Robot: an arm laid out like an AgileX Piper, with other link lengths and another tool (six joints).
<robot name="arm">
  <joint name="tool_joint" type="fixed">
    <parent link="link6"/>
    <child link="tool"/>
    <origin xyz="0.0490 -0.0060 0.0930" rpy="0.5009 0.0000 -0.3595"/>
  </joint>
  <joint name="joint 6" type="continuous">
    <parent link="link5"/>
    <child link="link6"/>
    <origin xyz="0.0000 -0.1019 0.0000" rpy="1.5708 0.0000 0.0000"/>
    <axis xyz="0 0 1"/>
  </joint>
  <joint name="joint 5" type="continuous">
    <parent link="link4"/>
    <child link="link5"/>
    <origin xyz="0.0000 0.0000 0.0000" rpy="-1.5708 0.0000 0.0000"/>
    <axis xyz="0 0 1"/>
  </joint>
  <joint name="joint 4" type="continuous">
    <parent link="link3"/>
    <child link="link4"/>
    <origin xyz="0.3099 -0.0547 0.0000" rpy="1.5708 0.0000 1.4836"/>
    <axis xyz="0 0 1"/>
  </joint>
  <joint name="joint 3" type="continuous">
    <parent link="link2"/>
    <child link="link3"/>
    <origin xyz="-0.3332 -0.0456 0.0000" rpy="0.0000 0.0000 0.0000"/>
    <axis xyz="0 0 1"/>
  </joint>
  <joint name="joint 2" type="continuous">
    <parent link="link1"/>
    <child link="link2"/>
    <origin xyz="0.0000 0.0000 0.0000" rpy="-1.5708 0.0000 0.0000"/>
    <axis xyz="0 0 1"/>
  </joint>
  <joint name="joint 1" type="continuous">
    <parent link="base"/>
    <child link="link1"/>
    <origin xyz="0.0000 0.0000 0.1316" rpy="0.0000 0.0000 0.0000"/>
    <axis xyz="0 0 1"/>
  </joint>
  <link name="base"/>
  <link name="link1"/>
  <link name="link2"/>
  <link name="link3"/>
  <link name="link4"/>
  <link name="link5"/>
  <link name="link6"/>
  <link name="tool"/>
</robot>
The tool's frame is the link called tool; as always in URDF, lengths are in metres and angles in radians. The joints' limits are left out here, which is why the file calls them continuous.
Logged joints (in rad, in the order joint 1, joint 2, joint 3, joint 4, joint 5, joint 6), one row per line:
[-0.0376, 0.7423, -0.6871, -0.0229, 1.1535, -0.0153]
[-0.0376, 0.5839, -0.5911, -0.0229, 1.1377, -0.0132]
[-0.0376, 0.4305, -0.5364, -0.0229, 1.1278, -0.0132]
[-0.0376, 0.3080, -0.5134, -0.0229, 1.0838, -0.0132]
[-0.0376, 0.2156, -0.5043, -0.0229, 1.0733, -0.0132]
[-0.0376, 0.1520, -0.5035, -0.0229, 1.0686, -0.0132]
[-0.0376, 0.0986, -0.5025, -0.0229, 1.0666, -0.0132]
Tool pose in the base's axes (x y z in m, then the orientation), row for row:
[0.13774, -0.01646, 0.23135, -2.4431, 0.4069, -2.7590]
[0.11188, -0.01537, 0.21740, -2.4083, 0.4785, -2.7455]
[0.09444, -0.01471, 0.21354, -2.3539, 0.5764, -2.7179]
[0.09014, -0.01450, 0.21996, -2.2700, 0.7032, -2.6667]
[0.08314, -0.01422, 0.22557, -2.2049, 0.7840, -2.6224]
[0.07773, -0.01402, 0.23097, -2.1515, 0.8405, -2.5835]
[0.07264, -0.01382, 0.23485, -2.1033, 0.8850, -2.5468]
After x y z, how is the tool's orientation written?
As angles about the fixed x, y, z axes (roll, pitch, yaw), in radians.
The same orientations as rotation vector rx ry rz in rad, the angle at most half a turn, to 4 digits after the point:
[-0.2916, 2.4955, -0.7975]
[-0.2544, 2.4224, -0.7967]
[-0.2076, 2.3194, -0.7949]
[-0.1492, 2.1825, -0.7899]
[-0.1119, 2.0928, -0.7853]
[-0.0859, 2.0283, -0.7813]
[-0.0652, 1.9761, -0.7777]

